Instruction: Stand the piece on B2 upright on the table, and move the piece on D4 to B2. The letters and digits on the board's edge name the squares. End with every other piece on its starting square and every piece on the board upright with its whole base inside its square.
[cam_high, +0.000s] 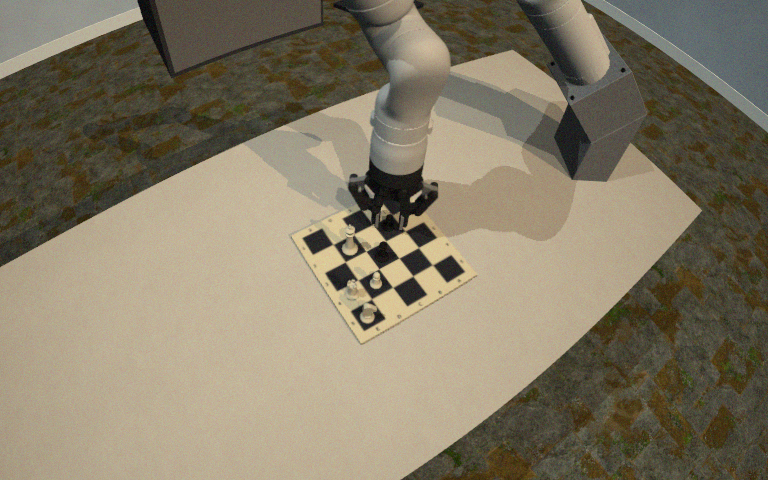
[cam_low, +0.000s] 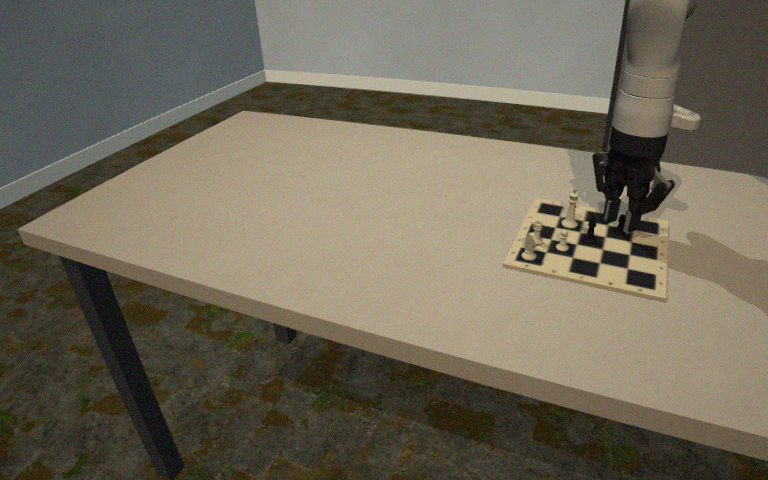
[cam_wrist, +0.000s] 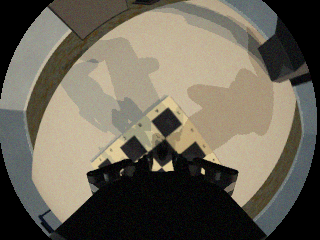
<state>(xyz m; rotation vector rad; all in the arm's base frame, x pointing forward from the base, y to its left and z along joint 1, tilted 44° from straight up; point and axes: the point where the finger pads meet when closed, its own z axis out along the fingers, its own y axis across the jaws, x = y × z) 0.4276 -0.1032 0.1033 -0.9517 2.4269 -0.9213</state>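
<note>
My hand is 20 mm above the black pawn. The rest, counted from my hand: chessboard: 50 mm ahead, 30 mm below, 20 mm to the left; then white king: 70 mm ahead, 20 mm to the right; then white pawn: 90 mm ahead, 50 mm to the left, 20 mm below.
</note>
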